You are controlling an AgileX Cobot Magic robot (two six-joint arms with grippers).
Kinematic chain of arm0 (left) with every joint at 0, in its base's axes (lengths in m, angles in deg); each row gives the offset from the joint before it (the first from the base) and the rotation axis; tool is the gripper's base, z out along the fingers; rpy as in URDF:
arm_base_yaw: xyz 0 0 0.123 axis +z
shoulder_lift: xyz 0 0 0 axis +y
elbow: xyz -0.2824 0 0.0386 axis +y
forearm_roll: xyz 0.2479 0 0.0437 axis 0.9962 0 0.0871
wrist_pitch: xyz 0 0 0 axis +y
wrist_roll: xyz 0.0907 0 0.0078 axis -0.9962 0 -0.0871
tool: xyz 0 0 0 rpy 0 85 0
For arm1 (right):
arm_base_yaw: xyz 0 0 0.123 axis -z
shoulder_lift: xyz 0 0 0 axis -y
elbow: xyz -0.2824 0 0.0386 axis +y
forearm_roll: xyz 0.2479 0 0.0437 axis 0.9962 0 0.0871
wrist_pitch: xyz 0 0 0 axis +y
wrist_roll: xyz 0.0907 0 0.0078 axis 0.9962 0 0.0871
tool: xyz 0 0 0 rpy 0 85 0
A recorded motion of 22 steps. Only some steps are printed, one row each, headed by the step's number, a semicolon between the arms.
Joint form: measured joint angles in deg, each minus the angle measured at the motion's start. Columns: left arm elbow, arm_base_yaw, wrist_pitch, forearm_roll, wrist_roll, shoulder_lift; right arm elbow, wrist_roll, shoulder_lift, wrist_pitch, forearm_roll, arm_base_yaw.
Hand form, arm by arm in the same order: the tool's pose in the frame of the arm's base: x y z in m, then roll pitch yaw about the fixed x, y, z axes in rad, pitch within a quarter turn. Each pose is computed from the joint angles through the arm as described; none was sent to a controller.
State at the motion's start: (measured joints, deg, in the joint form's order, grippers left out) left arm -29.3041 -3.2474 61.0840 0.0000 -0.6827 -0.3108; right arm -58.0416 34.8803 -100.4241 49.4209 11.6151 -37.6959
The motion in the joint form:
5: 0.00 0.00 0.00 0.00 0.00 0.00; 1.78 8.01 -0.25 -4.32 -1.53 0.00
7: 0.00 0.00 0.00 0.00 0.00 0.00; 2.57 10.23 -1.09 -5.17 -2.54 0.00
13: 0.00 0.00 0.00 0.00 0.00 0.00; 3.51 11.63 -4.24 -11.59 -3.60 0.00
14: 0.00 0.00 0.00 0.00 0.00 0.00; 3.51 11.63 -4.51 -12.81 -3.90 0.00
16: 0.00 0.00 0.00 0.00 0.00 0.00; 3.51 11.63 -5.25 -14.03 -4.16 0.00
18: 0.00 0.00 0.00 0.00 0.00 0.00; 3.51 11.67 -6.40 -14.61 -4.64 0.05
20: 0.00 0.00 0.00 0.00 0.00 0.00; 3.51 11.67 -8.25 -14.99 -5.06 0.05
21: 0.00 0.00 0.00 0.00 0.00 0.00; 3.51 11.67 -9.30 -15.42 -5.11 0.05
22: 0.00 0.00 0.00 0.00 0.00 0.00; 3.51 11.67 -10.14 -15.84 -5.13 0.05
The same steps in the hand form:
5: -0.0072 0.0004 0.2799 3.1177 1.1087 3.0582; 0.2361 0.1967 0.1612 2.9824 -0.0282 2.9347
7: -0.0072 0.0004 0.2799 3.1177 1.1087 3.0582; 0.2357 0.1948 0.1538 3.0038 -0.0311 2.9053
13: -0.0072 0.0004 0.2799 3.1177 1.1087 3.0582; 0.2426 0.1974 0.1342 2.9884 0.0092 2.8818
14: -0.0072 0.0004 0.2799 3.1177 1.1087 3.0582; 0.2445 0.1982 0.1329 2.9789 0.0238 2.8833
16: -0.0072 0.0004 0.2799 3.1177 1.1087 3.0582; 0.2463 0.1990 0.1291 2.9756 0.0328 2.8845
18: -0.0072 0.0004 0.2799 3.1177 1.1087 3.0582; 0.2476 0.1990 0.1228 2.9876 0.0319 2.8885
20: -0.0072 0.0004 0.2799 3.1177 1.1087 3.0582; 0.2481 0.1988 0.1126 3.0112 0.0204 2.8941
21: -0.0072 0.0004 0.2799 3.1177 1.1087 3.0582; 0.2485 0.1990 0.1068 3.0205 0.0146 2.8944
22: -0.0072 0.0004 0.2799 3.1177 1.1087 3.0582; 0.2489 0.1992 0.1022 3.0268 0.0107 2.8942

